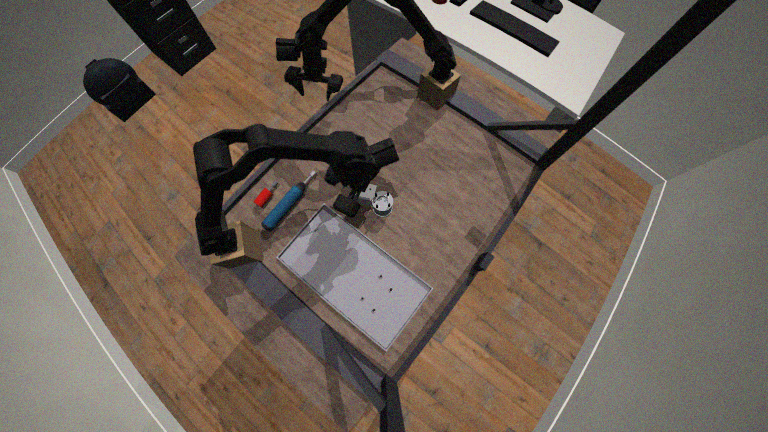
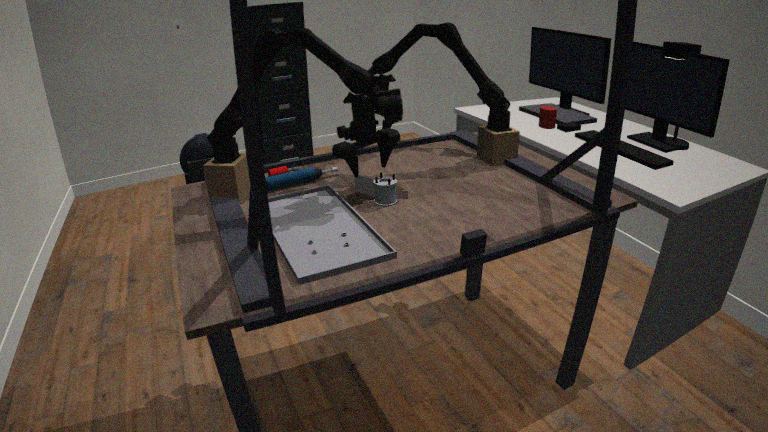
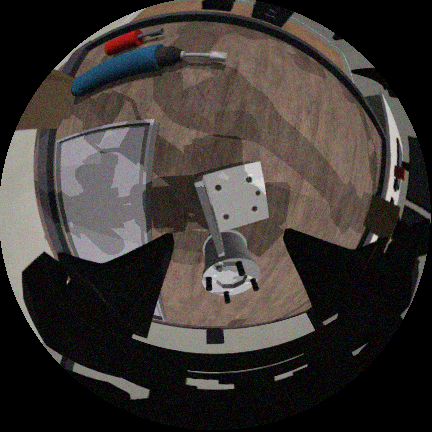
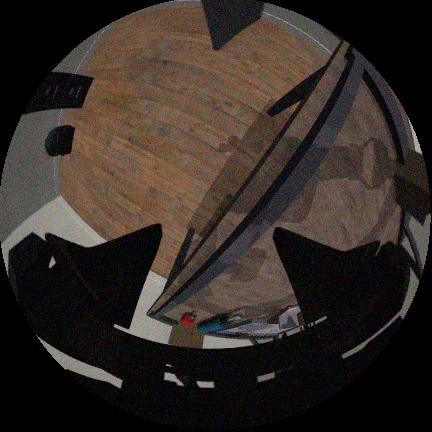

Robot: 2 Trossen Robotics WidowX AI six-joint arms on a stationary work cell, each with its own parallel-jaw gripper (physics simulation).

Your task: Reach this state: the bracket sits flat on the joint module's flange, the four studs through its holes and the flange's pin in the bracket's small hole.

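Where they show: left gripper, fingertip midpoint: [image 1: 363, 192] [image 2: 370, 172] [image 3: 230, 236] [image 4: 294, 329]; right gripper, fingertip midpoint: [image 1: 315, 97] [image 4: 219, 231]; left arm's base at its link origin: [image 1: 225, 242] [image 2: 226, 159]; right arm's base at its link origin: [image 1: 441, 74] [image 2: 498, 128] [image 3: 394, 227].
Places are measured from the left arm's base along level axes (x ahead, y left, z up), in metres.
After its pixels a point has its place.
The grey L-shaped bracket [image 1: 368, 192] @[x 0.422, y 0.073, z -0.104 m] [image 2: 365, 185] @[x 0.393, y 0.043, z -0.083 m] [image 3: 236, 197] @[x 0.406, y 0.076, z -0.104 m] stands on the table, its holed plate facing up and its side wall close beside the joint module. The joint module [image 1: 382, 204] @[x 0.450, y 0.008, z -0.062 m] [image 2: 385, 193] @[x 0.458, y -0.011, z -0.080 m] [image 3: 228, 250] @[x 0.431, y 0.034, z -0.072 m] is a light cylinder standing upright, with several black studs rising from its flange. I cannot pick out the flange's pin. The bracket is off the flange. My left gripper [image 2: 370, 170] @[x 0.405, y 0.054, z -0.048 m] [image 3: 230, 236] @[x 0.405, y 0.054, z -0.048 m] is open and empty, above the bracket and module. My right gripper [image 1: 315, 97] @[x 0.332, y 0.465, z -0.066 m] [image 4: 219, 231] @[x 0.332, y 0.465, z -0.066 m] is open and empty, high near the table's far edge.
A shallow tray [image 1: 397, 322] @[x 0.399, y -0.327, z -0.112 m] [image 2: 322, 263] @[x 0.373, y -0.314, z -0.112 m] with several small dark parts lies near the module. A blue tool [image 1: 283, 206] @[x 0.157, y 0.091, z -0.077 m] [image 2: 292, 177] @[x 0.164, y 0.084, z -0.085 m] [image 3: 117, 70] @[x 0.181, y 0.097, z -0.085 m] and a smaller red-handled tool [image 1: 263, 197] @[x 0.096, y 0.143, z -0.084 m] [image 3: 123, 42] lie beyond the tray. Dark frame posts rise at the table's edges.
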